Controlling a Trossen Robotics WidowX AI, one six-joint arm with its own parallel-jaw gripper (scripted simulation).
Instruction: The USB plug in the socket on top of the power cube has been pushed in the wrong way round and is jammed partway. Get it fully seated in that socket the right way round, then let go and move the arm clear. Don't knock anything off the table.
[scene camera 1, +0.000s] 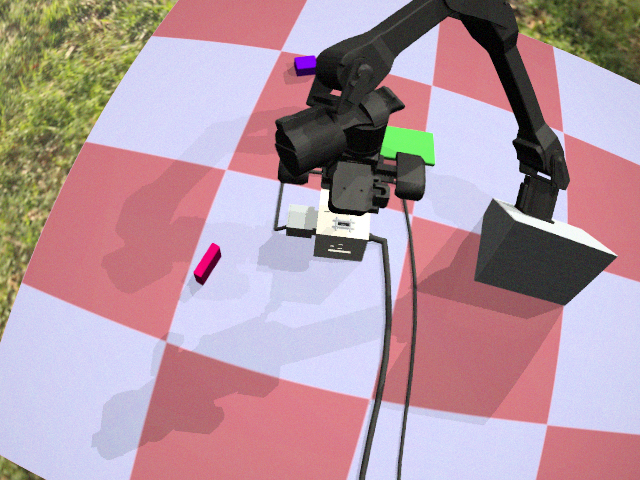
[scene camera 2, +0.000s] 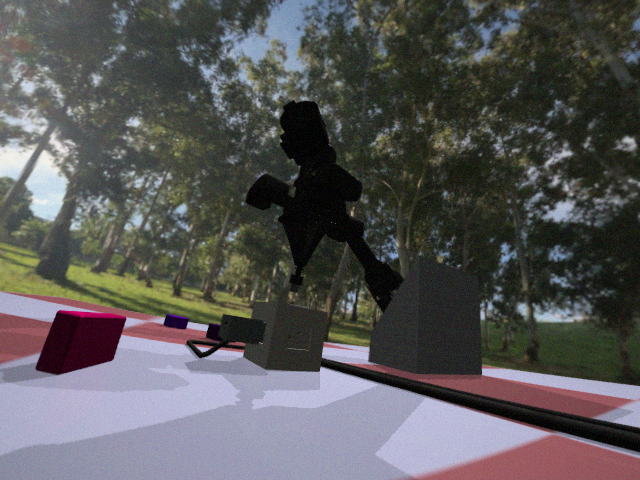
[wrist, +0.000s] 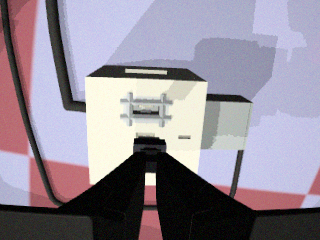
The gripper (scene camera 2: 300, 265) holds a black USB plug. Further things: a green pad (scene camera 1: 419, 143), a socket (wrist: 137, 109) and a power cube (wrist: 110, 141).
The gripper is seen too in scene camera 1 (scene camera 1: 346, 200) and in the wrist view (wrist: 150, 162). Scene camera 2 misses the green pad, which is hidden by the power cube. The wrist view misses the green pad: it is out of frame.
